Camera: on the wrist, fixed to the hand. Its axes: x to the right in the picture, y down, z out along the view.
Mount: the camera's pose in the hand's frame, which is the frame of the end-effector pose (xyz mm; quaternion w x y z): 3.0 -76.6 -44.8 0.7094 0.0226 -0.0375 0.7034
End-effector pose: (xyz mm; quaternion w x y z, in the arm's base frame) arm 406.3 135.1 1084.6 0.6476 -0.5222 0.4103 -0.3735
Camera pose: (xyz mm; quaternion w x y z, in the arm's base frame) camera 361.9 102.3 1154.2 0.7494 -0.0812 0.6257 0.2009
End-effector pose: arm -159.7 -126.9 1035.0 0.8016 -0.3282 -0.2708 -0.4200
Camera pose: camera -216.3 -195.2 1031.4 0.8614 -0.4210 -0.0008 0.2843
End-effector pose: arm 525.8 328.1 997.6 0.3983 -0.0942 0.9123 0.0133
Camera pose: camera 505.3 248.0 1029.9 0.3096 0.5844 0.6988 0.2725
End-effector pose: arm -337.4 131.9 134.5 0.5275 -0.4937 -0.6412 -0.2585
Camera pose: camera -387.8 65.8 165.7 0.5432 -0.7991 -0.1332 0.2207
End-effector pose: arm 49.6 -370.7 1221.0 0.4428 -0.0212 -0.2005 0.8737
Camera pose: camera 116.0 -313.1 1208.5 0.3075 0.1133 0.1242 -0.9366
